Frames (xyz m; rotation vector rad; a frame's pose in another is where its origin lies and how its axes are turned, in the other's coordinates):
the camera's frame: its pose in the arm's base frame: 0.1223 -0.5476 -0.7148 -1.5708 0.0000 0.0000
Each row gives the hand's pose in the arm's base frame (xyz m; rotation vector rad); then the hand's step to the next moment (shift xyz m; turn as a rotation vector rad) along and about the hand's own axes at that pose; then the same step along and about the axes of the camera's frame.
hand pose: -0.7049 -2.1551 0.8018 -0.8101 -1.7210 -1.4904
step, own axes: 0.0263 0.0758 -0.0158 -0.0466 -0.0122 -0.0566
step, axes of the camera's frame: 0.0499 -0.0646 -0.0049 0.0219 0.0408 -0.0581
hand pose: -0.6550 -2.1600 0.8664 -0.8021 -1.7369 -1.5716
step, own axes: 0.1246 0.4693 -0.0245 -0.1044 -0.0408 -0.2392
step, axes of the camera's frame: 0.3015 -0.3808 0.0209 0.0457 0.0919 -0.2434
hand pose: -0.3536 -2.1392 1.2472 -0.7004 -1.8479 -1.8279
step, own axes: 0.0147 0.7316 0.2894 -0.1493 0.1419 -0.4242
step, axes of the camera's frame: 0.4638 -0.5677 0.2861 0.1894 -0.0253 -0.4311
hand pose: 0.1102 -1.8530 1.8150 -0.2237 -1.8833 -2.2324
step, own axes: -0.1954 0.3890 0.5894 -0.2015 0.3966 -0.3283
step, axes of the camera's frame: 0.2770 -0.4225 0.5307 0.3036 -0.2713 -0.3741
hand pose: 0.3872 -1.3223 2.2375 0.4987 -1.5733 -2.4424
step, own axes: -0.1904 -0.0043 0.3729 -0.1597 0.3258 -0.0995
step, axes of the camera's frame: 0.0342 -0.1707 0.3808 0.1792 -0.2863 -0.1657
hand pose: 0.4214 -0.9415 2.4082 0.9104 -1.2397 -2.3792
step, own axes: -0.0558 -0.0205 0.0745 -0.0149 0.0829 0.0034
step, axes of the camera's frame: -0.0068 -0.0369 0.0876 0.0073 -0.0749 -0.0380
